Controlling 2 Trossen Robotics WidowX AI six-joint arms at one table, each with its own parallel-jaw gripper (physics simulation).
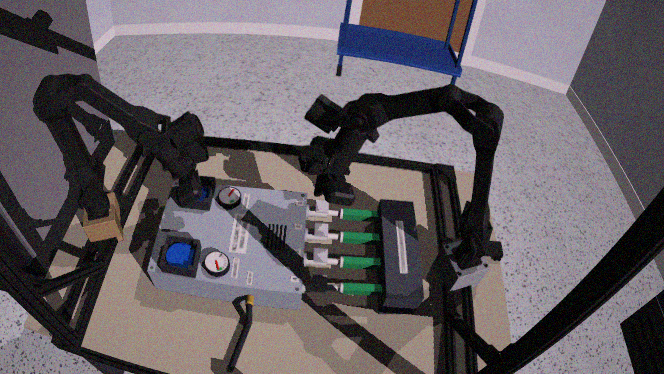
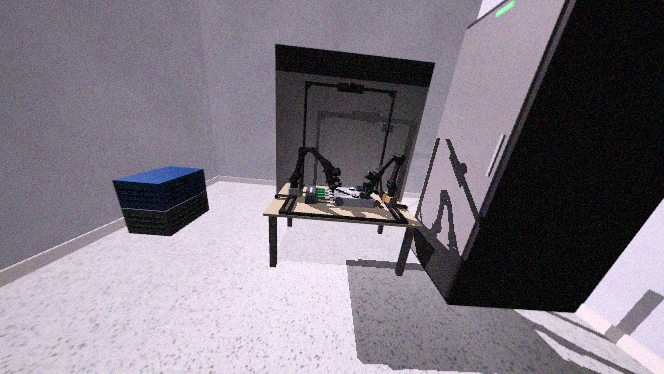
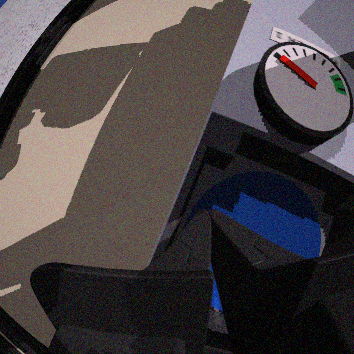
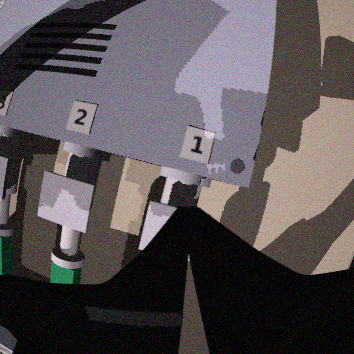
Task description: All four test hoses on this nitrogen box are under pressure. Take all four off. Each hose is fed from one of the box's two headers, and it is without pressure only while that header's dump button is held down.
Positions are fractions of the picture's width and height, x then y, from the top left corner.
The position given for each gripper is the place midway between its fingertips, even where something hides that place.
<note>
The right gripper (image 1: 0.48, 0.52) is shut, holding nothing. Further things: the left gripper (image 1: 0.30, 0.50), a grey nitrogen box (image 1: 0.39, 0.63) and a blue dump button (image 3: 0.77, 0.58).
The left gripper is seen too in image 3 (image 3: 0.58, 0.62). The right gripper shows as well in image 4 (image 4: 0.53, 0.61). The grey nitrogen box also shows in image 3 (image 3: 0.75, 0.33) and in image 4 (image 4: 0.53, 0.26).
</note>
